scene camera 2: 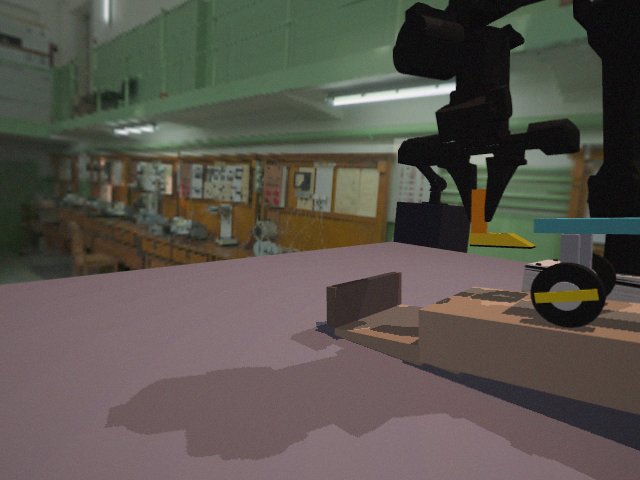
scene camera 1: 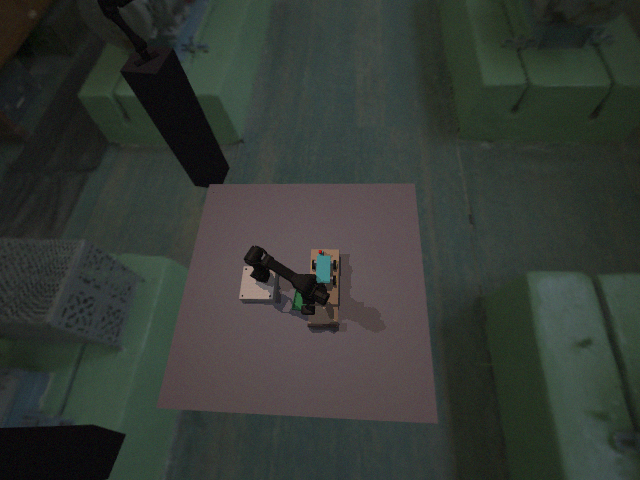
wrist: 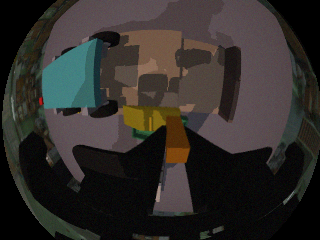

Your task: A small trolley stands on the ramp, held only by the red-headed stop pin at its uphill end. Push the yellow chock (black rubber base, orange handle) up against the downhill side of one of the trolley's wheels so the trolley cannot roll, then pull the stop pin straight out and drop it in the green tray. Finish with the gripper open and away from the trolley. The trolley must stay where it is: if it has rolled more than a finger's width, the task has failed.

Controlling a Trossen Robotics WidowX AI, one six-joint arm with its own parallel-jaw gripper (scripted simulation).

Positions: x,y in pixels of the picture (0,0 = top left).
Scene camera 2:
my gripper: 480,221
yellow chock: 479,236, held by my gripper
